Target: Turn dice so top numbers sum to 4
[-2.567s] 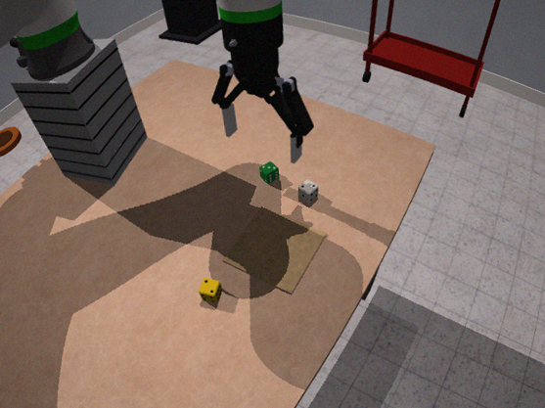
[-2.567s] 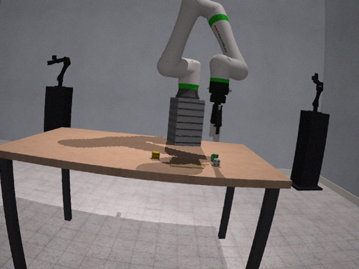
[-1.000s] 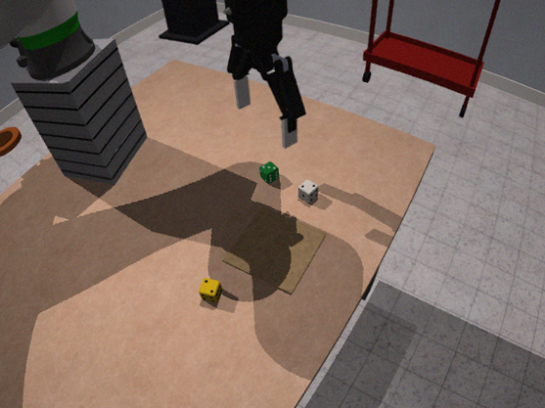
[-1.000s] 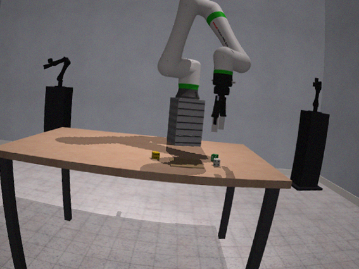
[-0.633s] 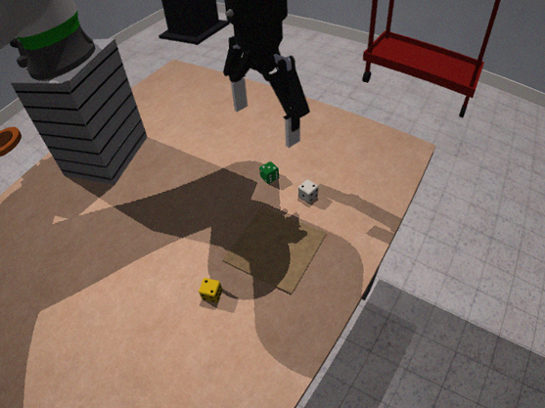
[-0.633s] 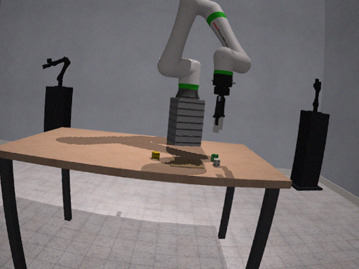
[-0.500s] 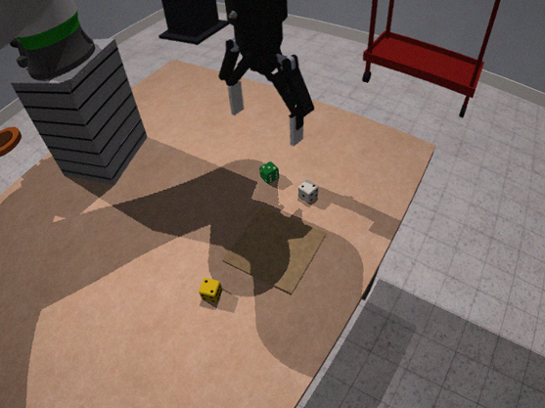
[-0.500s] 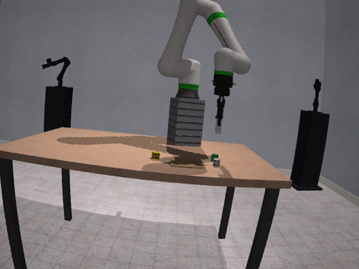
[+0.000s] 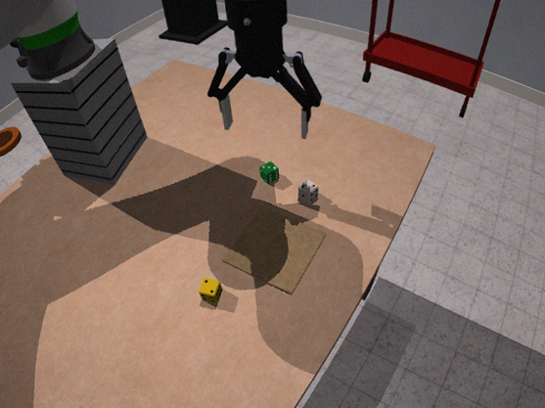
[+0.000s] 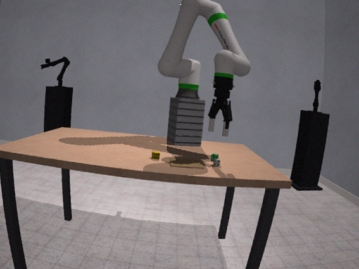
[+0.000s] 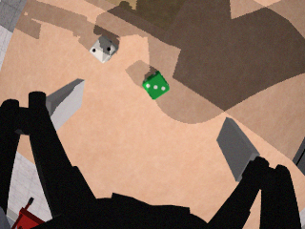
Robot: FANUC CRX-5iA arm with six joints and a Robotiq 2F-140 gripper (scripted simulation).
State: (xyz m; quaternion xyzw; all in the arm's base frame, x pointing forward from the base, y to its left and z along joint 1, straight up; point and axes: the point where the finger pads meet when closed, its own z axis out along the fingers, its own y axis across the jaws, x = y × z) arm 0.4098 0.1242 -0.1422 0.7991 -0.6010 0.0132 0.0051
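My hand is 13 cm above the green die. The rest, counted from my hand: white die 13 cm below, 9 cm ahead, 1 cm to the right; then yellow die 28 cm to the right, 13 cm below, 5 cm ahead; then tan mat 15 cm to the right, 14 cm below, 10 cm ahead.
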